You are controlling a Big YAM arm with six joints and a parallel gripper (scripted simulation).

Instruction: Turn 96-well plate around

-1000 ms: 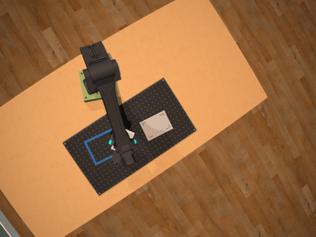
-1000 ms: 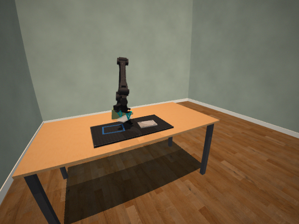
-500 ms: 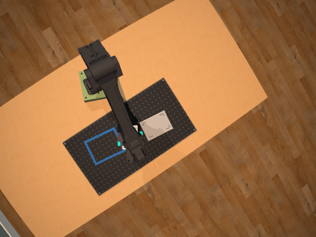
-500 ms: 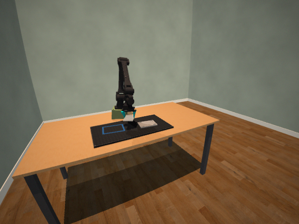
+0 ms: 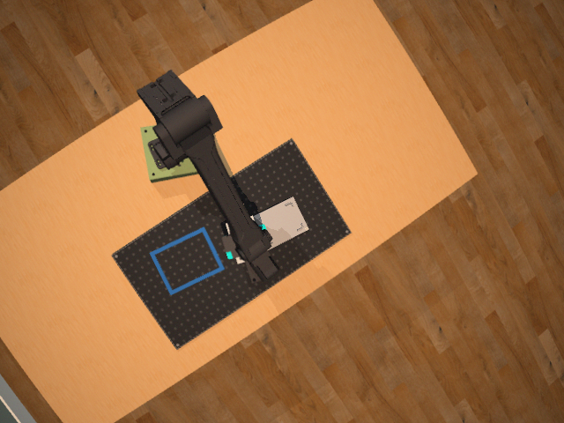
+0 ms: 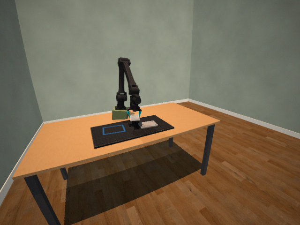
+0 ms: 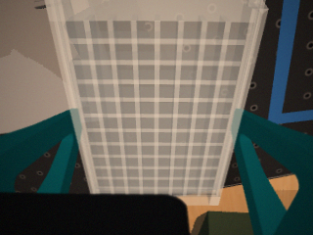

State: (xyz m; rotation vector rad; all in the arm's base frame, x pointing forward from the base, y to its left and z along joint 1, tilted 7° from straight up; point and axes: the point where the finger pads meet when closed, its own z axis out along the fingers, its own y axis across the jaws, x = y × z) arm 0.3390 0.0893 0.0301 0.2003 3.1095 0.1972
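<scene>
The plate nest N1 lies 12 cm to the left of my hand, 9 cm below it and 1 cm ahead of it. Round my hand: 96-well plate: 1 cm below.
</scene>
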